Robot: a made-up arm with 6 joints. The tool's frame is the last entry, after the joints. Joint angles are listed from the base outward.
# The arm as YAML. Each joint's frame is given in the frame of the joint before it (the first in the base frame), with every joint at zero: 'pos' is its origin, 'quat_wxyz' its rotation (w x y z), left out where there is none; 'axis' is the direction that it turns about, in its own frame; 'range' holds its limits. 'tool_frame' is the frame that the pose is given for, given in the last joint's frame.
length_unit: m
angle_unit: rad
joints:
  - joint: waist
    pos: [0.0, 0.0, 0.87]
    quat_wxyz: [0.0, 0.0, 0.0, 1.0]
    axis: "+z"
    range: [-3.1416, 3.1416]
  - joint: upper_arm
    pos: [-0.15, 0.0, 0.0]
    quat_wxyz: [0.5, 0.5, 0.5, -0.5]
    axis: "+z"
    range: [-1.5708, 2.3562]
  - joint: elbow
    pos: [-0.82, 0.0, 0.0]
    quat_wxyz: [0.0, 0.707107, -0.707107, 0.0]
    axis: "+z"
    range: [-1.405, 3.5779]
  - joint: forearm
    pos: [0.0, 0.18, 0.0]
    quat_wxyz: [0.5, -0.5, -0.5, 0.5]
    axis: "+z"
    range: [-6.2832, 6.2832]
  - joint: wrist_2
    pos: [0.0, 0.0, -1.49]
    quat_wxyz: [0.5, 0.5, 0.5, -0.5]
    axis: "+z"
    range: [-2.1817, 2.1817]
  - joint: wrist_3
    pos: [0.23, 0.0, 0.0]
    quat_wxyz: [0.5, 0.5, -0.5, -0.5]
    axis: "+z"
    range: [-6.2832, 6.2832]
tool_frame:
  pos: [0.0, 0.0, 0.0]
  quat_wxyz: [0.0, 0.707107, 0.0, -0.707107]
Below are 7 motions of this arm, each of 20 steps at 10 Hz.
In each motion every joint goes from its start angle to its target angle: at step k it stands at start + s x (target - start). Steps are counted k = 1, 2, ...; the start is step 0. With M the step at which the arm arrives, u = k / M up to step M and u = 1 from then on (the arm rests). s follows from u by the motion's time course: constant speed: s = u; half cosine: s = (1 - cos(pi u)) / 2; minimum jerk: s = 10 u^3 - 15 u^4 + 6 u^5.
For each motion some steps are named. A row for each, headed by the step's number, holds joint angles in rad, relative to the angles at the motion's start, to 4 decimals.
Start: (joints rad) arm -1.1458 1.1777 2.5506 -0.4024 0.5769 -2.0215
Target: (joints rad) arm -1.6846 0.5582 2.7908 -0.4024 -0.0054 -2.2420
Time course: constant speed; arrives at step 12
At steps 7, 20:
7: -0.3143 -0.3614 0.1401 0.0000 -0.3397 -0.1286
20: -0.5388 -0.6195 0.2402 0.0000 -0.5823 -0.2205

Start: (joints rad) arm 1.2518 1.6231 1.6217 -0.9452 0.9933 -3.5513
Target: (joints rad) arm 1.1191 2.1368 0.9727 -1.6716 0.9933 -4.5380
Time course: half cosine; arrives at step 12
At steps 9, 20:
9: -0.1133 0.4385 -0.5540 -0.6200 0.0000 -0.8422
20: -0.1327 0.5137 -0.6490 -0.7264 0.0000 -0.9867

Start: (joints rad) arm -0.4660 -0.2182 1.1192 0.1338 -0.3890 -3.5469
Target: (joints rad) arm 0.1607 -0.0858 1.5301 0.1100 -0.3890 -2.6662
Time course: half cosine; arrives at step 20
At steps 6, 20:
6: 0.1292 0.0273 0.0847 -0.0049 0.0000 0.1815
20: 0.6267 0.1324 0.4109 -0.0238 0.0000 0.8807

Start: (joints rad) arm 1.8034 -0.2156 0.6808 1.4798 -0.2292 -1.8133
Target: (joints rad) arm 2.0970 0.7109 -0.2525 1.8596 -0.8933 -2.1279
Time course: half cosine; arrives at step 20
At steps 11, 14, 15, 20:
11: 0.1698 0.5357 -0.5397 0.2196 -0.3840 -0.1819
14: 0.2331 0.7355 -0.7409 0.3015 -0.5272 -0.2498
15: 0.2506 0.7908 -0.7966 0.3242 -0.5668 -0.2685
20: 0.2936 0.9265 -0.9333 0.3798 -0.6641 -0.3146

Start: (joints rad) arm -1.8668 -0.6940 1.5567 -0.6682 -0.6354 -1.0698
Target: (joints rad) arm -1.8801 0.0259 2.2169 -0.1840 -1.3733 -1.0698
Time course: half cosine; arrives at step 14
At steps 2, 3, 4, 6, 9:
2: -0.0007 0.0356 0.0327 0.0240 -0.0365 0.0000
3: -0.0015 0.0785 0.0720 0.0528 -0.0805 0.0000
4: -0.0025 0.1355 0.1243 0.0912 -0.1389 0.0000
6: -0.0052 0.2799 0.2566 0.1882 -0.2869 0.0000
9: -0.0095 0.5161 0.4733 0.3471 -0.5290 0.0000

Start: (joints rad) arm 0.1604 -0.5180 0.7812 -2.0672 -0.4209 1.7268
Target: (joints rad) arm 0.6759 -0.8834 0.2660 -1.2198 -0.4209 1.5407
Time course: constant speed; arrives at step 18
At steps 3, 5, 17, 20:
3: 0.0859 -0.0609 -0.0859 0.1412 0.0000 -0.0310
5: 0.1432 -0.1015 -0.1431 0.2354 0.0000 -0.0517
17: 0.4869 -0.3451 -0.4866 0.8003 0.0000 -0.1758
20: 0.5155 -0.3654 -0.5152 0.8474 0.0000 -0.1861

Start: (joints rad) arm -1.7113 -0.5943 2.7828 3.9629 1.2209 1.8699
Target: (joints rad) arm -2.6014 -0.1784 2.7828 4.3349 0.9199 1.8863
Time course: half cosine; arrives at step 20
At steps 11, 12, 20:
11: -0.5147 0.2405 0.0000 0.2151 -0.1740 0.0095
12: -0.5826 0.2722 0.0000 0.2435 -0.1970 0.0107
20: -0.8901 0.4159 0.0000 0.3720 -0.3010 0.0164

